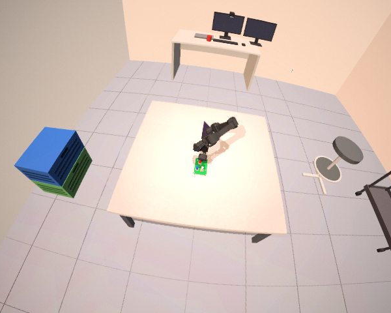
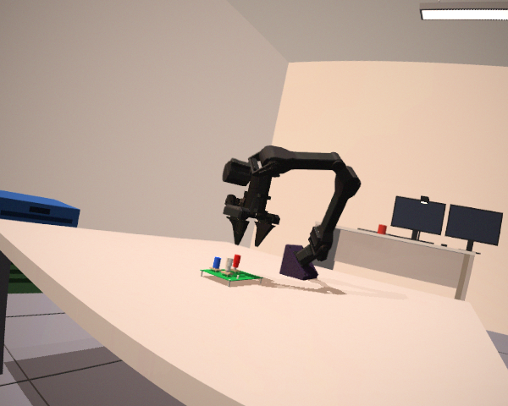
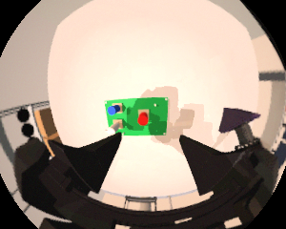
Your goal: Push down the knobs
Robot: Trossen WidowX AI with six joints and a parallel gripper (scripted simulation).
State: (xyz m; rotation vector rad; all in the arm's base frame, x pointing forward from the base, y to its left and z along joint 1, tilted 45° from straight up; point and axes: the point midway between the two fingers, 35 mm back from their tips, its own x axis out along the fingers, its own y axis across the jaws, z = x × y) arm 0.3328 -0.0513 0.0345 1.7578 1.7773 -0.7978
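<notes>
My gripper tip is 5 cm above the red knob, 1 cm to the left of it and 1 cm short of it. From my gripper tip the other things lie so: white knob 8 cm ahead, 5 cm below, 1 cm to the left.
</notes>
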